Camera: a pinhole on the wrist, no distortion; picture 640 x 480 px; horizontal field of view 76.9 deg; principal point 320.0 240.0 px. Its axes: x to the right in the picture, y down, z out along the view. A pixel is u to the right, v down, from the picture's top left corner.
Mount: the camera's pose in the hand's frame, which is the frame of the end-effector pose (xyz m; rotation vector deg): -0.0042 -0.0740 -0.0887 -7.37 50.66 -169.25
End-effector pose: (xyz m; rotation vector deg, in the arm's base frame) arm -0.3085 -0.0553 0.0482 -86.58 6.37 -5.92
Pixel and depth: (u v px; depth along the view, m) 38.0 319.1 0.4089
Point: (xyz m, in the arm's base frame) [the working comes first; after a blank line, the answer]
In the camera's frame: -0.2861 0.0803 0.4089

0.0367 0.0682 0.3976
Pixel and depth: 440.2 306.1 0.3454
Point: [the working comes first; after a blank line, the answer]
In the camera's frame: 0.1030 0.0567 0.3454

-0.3556 0.1087 0.3758
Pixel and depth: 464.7 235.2 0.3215
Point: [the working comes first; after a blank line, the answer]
In the camera's frame: 0.1154 -0.0038 0.3215

-0.3699 0.1286 0.3143
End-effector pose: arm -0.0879 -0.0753 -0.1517 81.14 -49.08 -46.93
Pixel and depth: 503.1 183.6 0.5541
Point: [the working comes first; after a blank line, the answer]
In the camera's frame: 0.2517 -0.0775 0.5541

-0.5556 -0.1017 -0.4949
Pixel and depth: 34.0 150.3 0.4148
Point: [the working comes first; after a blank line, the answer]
In the camera's frame: -0.2944 -0.0923 0.4148

-0.1815 -0.4994 -0.3543
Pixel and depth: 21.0 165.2 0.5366
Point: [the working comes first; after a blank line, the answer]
In the camera's frame: -0.3981 -0.0996 0.5366

-0.2124 -0.6473 -0.4073
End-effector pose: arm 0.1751 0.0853 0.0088 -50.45 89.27 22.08
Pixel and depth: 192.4 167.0 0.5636
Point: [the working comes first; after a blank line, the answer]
In the camera's frame: -0.1784 -0.1021 0.5636

0.6813 0.1243 -0.2220
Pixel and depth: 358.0 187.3 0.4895
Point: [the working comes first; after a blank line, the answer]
In the camera's frame: 0.0462 -0.0640 0.4895

0.6322 0.1429 0.0117
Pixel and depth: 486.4 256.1 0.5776
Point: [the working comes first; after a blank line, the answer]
In the camera's frame: 0.2385 0.0231 0.5776

0.7497 0.1364 0.2079
